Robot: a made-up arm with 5 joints.
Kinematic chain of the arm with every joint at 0, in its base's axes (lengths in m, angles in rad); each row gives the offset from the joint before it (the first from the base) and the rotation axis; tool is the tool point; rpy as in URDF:
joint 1: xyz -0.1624 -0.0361 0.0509 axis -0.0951 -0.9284 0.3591
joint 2: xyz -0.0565 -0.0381 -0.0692 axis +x
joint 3: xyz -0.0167 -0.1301 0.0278 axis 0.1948 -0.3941 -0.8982
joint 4: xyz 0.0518 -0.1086 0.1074 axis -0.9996 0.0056 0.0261
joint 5: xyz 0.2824 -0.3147 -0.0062 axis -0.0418 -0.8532 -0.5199
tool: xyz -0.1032 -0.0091 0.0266 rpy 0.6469 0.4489 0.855
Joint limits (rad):
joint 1: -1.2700..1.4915
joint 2: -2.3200..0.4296
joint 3: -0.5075..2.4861
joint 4: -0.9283..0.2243
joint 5: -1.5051..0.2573
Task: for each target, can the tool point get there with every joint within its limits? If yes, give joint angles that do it. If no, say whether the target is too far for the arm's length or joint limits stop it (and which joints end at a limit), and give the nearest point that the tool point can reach.
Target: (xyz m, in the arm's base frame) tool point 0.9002 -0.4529 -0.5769
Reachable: no: too far | nearest point 0.3745 -0.3789 -0.3072 | short by 0.596 m
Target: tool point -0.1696 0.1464 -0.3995
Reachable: no: joint limits stop it (at a limit: joint 2, joint 3) | nearest point -0.2101 -0.1171 -0.4957 | short by 0.283 m
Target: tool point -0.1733 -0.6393 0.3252
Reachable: yes | joints -0.1670 -0.5751 0.5077 -0.5705 -0.8289
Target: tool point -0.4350 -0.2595 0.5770
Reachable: yes | joints -0.3355 -1.2098 1.2375 -0.1815 -0.3300
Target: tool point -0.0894 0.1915 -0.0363
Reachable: no: joint limits stop it (at a limit: joint 2, joint 4, joint 5) | nearest point 0.2367 0.2442 -0.0513 | short by 0.331 m
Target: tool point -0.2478 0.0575 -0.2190
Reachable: no: joint limits stop it (at a limit: joint 2, joint 3, joint 5) | nearest point -0.3774 -0.1001 -0.4372 | short by 0.299 m
